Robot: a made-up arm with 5 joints.
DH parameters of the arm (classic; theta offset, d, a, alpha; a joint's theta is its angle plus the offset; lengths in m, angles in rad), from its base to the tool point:
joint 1: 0 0.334 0 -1.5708
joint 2: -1.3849 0 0.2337 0
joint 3: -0.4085 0 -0.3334 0
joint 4: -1.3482 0 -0.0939 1.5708
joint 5: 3.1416 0.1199 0 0
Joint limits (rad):
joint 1: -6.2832..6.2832
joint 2: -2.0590..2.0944
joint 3: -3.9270..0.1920
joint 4: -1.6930..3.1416
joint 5: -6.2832..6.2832
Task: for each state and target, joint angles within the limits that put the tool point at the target. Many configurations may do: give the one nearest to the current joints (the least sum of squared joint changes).
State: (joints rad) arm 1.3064 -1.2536 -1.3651 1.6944 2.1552
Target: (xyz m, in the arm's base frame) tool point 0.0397 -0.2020 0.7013
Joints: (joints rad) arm 1.7649 -1.7948 -1.4650 1.9343 2.1552
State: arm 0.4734 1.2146 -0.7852 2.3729 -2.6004
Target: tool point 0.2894 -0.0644 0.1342
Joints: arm -0.2190 0.8429 -1.3723 2.2356 -2.6004
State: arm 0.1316 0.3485 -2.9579 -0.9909 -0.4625
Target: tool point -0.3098 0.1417 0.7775
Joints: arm -0.4290 -0.2408 -3.2834 -0.9578 -0.4625
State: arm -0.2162 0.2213 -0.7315 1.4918 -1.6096
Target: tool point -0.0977 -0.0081 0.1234
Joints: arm 0.0827 0.7982 -0.1232 1.2936 -1.6096
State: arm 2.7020 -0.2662 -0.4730 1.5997 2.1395
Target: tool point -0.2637 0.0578 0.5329
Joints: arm 2.9258 -0.8321 -0.9022 1.6663 2.1395
